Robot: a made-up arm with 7 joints.
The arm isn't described. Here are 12 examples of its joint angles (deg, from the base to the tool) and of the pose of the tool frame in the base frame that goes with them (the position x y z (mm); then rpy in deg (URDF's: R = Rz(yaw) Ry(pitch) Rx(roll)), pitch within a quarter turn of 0, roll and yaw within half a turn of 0).
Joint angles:
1: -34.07 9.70 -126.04 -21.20 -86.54 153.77 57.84
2: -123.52 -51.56 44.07 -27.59 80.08 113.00 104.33
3: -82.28 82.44 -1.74 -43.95 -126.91 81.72 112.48
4: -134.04 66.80 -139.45 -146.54 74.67 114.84 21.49
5: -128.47 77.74 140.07 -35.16 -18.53 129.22 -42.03
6: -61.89 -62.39 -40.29 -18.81 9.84 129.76 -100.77
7: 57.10 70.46 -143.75 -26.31 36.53 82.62 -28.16
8: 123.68 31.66 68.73 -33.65 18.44 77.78 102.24
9: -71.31 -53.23 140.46 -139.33 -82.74 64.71 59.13
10: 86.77 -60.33 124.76 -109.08 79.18 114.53 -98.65
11: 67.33 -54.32 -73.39 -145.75 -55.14 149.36 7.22
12: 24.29 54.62 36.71 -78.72 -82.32 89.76 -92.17
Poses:
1: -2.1 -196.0 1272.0 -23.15 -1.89 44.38
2: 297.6 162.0 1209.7 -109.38 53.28 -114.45
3: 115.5 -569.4 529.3 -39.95 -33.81 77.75
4: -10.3 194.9 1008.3 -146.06 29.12 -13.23
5: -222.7 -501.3 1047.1 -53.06 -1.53 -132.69
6: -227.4 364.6 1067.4 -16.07 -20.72 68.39
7: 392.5 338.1 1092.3 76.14 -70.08 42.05
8: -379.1 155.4 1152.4 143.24 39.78 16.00
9: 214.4 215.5 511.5 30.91 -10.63 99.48
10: -387.3 -276.4 637.9 -162.33 1.13 -151.75
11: 340.4 -62.4 891.8 -142.02 -17.21 -41.91
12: 323.4 428.6 667.3 160.60 47.78 107.12
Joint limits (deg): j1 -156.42..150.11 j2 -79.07..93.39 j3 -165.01..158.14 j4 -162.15..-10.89 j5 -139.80..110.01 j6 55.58..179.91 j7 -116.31..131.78
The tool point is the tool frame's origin. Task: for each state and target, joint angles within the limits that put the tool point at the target. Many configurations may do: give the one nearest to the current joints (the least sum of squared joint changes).
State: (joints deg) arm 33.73 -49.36 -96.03 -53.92 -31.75 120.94 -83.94
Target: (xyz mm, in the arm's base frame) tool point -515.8 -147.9 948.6
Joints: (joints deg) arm -9.73 -64.69 -106.77 -34.37 -23.22 112.05 -72.04
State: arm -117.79 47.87 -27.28 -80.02 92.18 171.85 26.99
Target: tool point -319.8 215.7 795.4
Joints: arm -156.42 43.87 -57.94 -105.84 99.37 171.84 27.43
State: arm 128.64 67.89 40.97 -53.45 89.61 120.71 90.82
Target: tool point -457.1 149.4 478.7
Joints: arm 136.36 84.70 39.21 -59.70 90.04 118.93 89.61
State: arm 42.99 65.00 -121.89 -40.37 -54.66 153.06 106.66
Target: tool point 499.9 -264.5 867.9
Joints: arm 8.84 79.40 -107.06 -64.59 -62.62 157.16 108.17
